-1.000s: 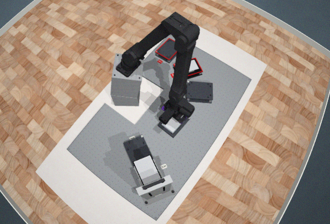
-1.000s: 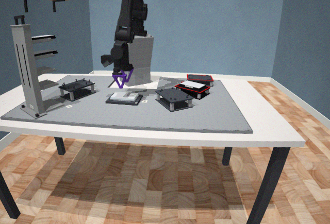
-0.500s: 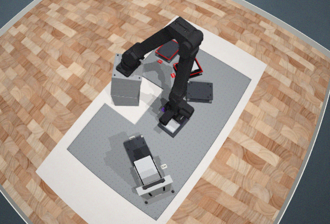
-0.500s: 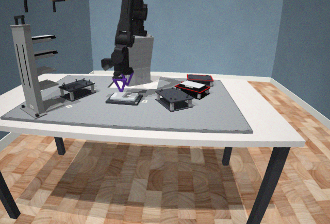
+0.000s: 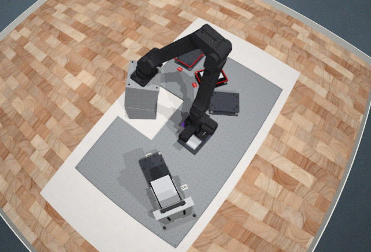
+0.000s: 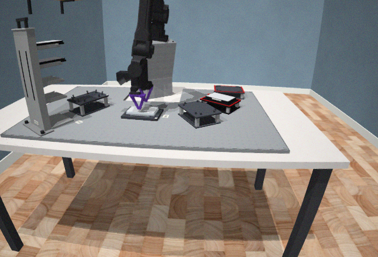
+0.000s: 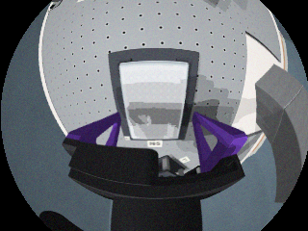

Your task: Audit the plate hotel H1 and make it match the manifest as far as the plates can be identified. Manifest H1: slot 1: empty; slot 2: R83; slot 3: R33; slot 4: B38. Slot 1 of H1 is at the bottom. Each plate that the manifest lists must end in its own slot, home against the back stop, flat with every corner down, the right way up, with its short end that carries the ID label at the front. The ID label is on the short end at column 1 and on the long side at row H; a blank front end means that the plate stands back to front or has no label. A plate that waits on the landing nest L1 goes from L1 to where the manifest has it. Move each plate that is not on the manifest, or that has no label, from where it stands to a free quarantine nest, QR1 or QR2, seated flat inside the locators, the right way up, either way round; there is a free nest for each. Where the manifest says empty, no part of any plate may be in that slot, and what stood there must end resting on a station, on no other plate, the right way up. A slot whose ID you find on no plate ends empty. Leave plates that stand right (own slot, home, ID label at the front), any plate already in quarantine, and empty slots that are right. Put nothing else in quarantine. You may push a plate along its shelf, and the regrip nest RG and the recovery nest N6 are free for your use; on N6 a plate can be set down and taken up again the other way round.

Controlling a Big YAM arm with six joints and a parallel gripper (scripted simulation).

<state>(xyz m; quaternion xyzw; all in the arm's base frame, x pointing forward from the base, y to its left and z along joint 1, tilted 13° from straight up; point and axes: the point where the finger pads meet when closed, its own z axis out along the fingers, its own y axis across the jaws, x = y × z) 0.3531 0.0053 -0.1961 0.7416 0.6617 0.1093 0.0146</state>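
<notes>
Right now my hand is 3 cm above the white plate. From my hand the other things lie so: regrip nest RG: 5 cm behind, 28 cm to the right, 1 cm above; flat pad N6: 4 cm below; landing nest L1: 3 cm ahead, 25 cm to the left.
</notes>
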